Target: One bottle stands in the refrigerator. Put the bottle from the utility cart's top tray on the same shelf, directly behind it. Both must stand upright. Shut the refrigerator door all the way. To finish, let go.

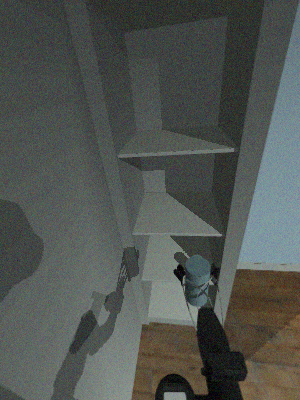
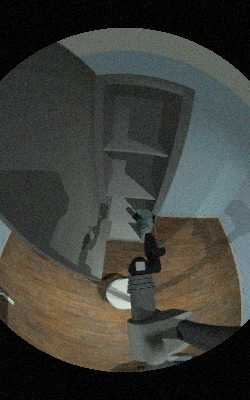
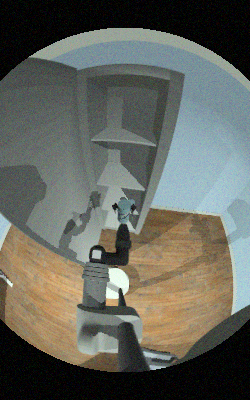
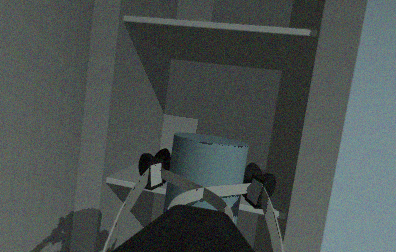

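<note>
My gripper [image 1: 197,272] [image 2: 144,219] [image 3: 125,206] [image 4: 207,169] is shut on a blue-grey bottle [image 1: 198,269] [image 4: 209,162]. The bottle is roughly upright, in front of the refrigerator's lower shelves and towards their right side. The shelf [image 1: 159,260] [image 4: 122,183] shows behind and to the left of it. The bottle standing in the refrigerator cannot be made out apart from the held one, which covers that part of the shelf. The refrigerator door [image 1: 55,150] [image 2: 45,125] [image 3: 35,115] is wide open on the left. The utility cart cannot be made out.
The refrigerator's right side wall [image 1: 245,175] [image 4: 332,125] stands close to the right of the gripper. A higher shelf edge [image 1: 175,234] [image 4: 215,25] lies above the held bottle. A white round surface [image 2: 119,295] [image 3: 119,284] shows below the arm.
</note>
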